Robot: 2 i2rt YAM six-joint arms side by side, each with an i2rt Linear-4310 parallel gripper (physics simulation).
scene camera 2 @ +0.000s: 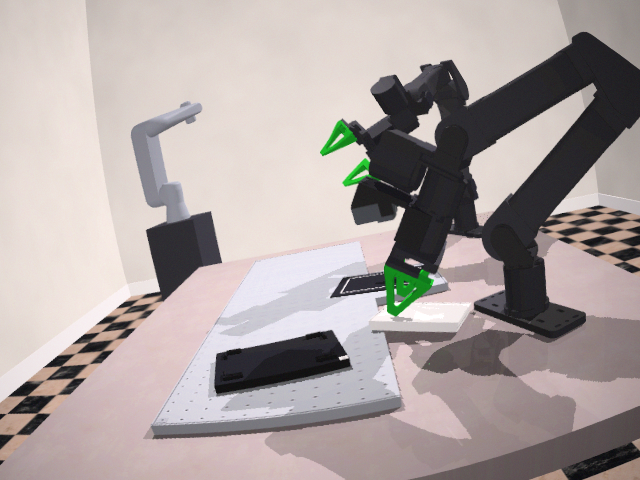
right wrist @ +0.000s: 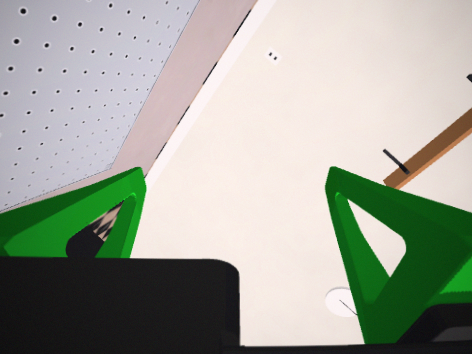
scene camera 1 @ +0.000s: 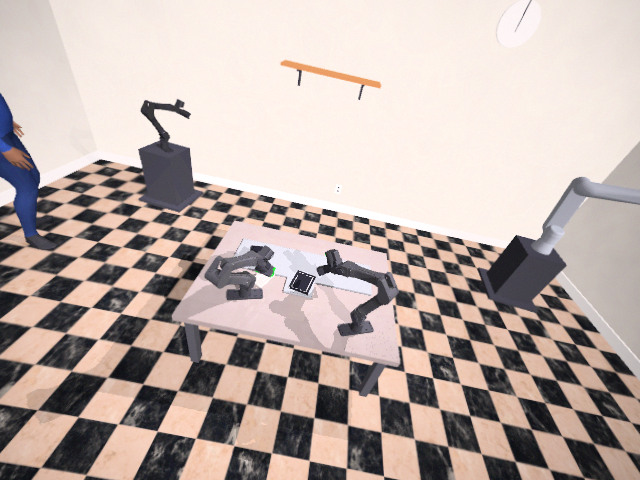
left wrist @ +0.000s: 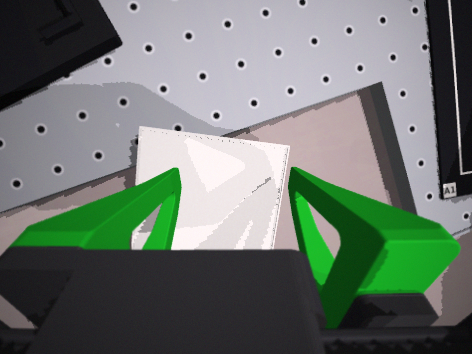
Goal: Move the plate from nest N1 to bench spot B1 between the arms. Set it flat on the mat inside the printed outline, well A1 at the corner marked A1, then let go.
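Places are measured from the left arm's base along level axes (x ahead, y left, z up), in metres.
Where they show: left gripper, fingertip midpoint: (scene camera 2: 396, 304) (scene camera 1: 268, 273) (left wrist: 234, 176); right gripper, fingertip midpoint: (scene camera 2: 332, 169) (right wrist: 235, 177); left arm's base at its link origin: (scene camera 2: 527, 314) (scene camera 1: 245, 294); right arm's base at its link origin: (scene camera 2: 467, 231) (scene camera 1: 355, 328).
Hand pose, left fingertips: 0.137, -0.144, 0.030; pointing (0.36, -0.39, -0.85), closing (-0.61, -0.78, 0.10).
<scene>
Things, the pixels of their top centre, and the offset from my left fingertips, as dx, dy, dz. Level surfaces: height alone.
- white plate at its top centre: (left wrist: 205, 246) (scene camera 2: 421, 306) (scene camera 1: 262, 276) -0.021, +0.038, -0.002
- black nest at its top centre: (scene camera 2: 275, 352) +0.190, +0.050, +0.000
- black mat at its surface level: dz -0.016
- perforated grey board at its surface level: dz -0.017
The white plate (scene camera 1: 265, 280) (scene camera 2: 439, 320) (left wrist: 220, 200) lies flat on the table beside the pegboard, outside the black nest (scene camera 2: 279, 359) (left wrist: 40, 60). My left gripper (scene camera 1: 272, 272) (scene camera 2: 400, 303) (left wrist: 234, 176) is low over it, partly open and not gripping. In the left wrist view one finger overlaps the plate's left part and the other is just past its right edge. The black mat (scene camera 1: 302, 282) (scene camera 2: 338, 292) (left wrist: 446, 125) has a white printed outline; its A1 label (left wrist: 449, 190) shows at the lower left corner. My right gripper (scene camera 2: 333, 169) (right wrist: 235, 177) is open and empty, raised high.
The perforated grey board (scene camera 2: 299, 405) (left wrist: 280, 30) (right wrist: 50, 80) bears the nest and extends under the mat. The right arm (scene camera 1: 361, 273) reaches in from the right in scene camera 1. A person (scene camera 1: 20, 180) stands away from the table at the far left.
</scene>
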